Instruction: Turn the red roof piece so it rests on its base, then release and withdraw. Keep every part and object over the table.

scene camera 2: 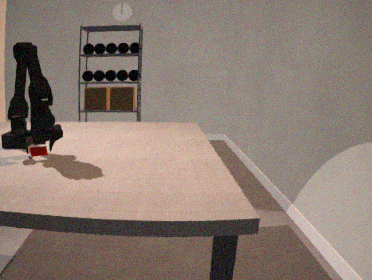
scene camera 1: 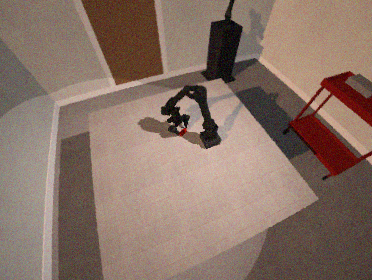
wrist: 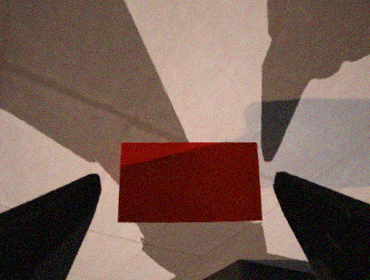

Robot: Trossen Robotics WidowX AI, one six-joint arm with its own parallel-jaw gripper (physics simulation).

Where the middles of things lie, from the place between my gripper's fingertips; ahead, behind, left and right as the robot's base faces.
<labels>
The red roof piece (wrist: 203,181) is right at my hand.
</labels>
